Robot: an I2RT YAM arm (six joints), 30 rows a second.
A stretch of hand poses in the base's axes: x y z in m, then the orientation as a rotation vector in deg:
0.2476, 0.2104, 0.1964, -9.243, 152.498, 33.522
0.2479, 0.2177, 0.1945, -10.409, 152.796, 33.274
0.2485, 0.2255, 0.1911, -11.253, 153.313, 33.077
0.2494, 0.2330, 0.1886, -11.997, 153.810, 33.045
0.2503, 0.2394, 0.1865, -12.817, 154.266, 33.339
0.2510, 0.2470, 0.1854, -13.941, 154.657, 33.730
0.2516, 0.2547, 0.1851, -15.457, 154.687, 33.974
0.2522, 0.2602, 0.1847, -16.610, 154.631, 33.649
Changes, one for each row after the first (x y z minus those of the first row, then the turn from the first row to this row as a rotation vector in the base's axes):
0.0003, 0.0073, -0.0019, -0.401, 0.117, 0.805
0.0009, 0.0151, -0.0053, -0.761, 0.492, 1.424
0.0018, 0.0226, -0.0078, -0.991, 0.896, 2.000
0.0027, 0.0290, -0.0099, -1.005, 1.329, 2.680
0.0034, 0.0366, -0.0110, -0.987, 1.701, 3.578
0.0040, 0.0443, -0.0113, -1.057, 1.676, 4.675
0.0046, 0.0498, -0.0117, -1.435, 1.477, 5.409

